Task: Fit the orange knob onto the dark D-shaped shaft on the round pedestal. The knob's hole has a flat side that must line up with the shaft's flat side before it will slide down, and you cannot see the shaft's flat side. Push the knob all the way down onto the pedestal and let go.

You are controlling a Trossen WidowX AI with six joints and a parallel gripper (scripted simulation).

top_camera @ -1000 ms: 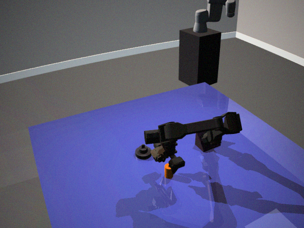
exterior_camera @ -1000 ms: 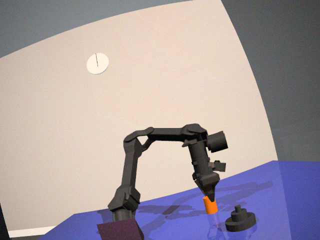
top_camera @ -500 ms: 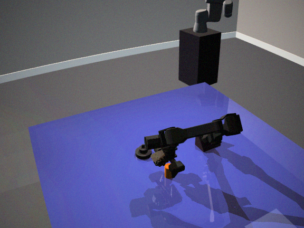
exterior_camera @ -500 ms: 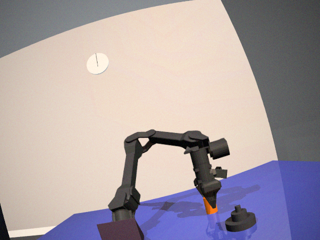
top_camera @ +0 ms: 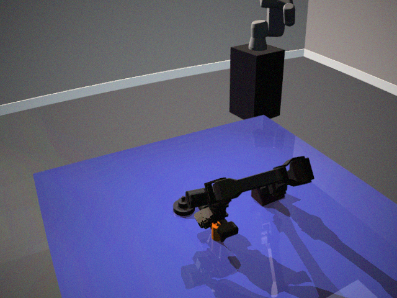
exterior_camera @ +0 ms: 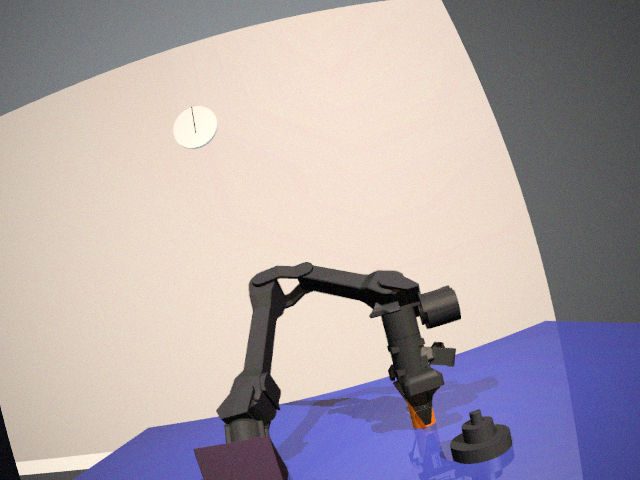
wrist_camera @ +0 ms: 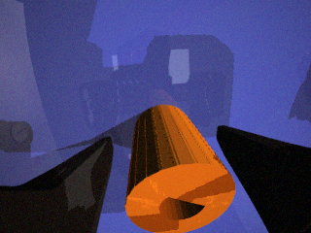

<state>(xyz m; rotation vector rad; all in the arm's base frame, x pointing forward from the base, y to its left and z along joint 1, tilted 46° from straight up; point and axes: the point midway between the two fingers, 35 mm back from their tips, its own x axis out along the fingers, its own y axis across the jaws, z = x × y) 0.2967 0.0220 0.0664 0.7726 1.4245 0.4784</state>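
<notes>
Right now the dark round pedestal is 20 cm to the right of my gripper tip, 2 cm above it and 1 cm ahead of it. The rest, counted from my gripper tip: orange knob: 2 cm above.
</notes>
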